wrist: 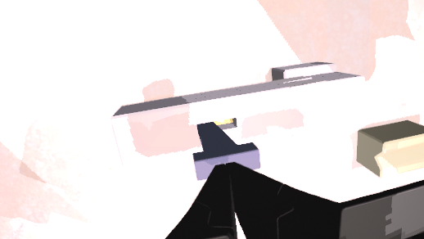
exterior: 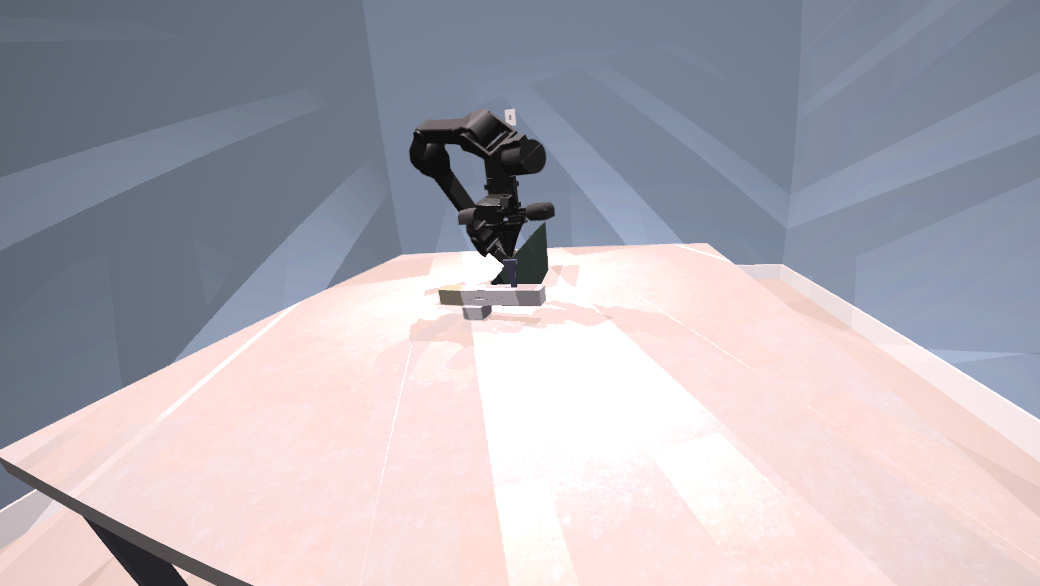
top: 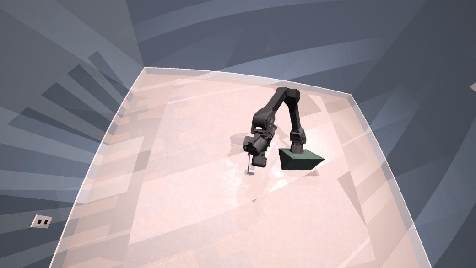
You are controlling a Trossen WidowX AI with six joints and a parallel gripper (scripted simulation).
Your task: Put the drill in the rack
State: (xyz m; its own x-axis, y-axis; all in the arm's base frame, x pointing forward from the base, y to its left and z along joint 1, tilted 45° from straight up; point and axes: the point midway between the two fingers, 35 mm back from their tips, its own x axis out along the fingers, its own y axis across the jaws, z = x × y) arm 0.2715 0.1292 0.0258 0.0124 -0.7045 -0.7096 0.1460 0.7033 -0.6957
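My gripper tip is now 4 cm above the blue key. From my gripper tip the other things lie so: drill (9 cm below, 5 cm to the right, 1 cm behind); then rack (19 cm to the right, 12 cm below, 10 cm behind).
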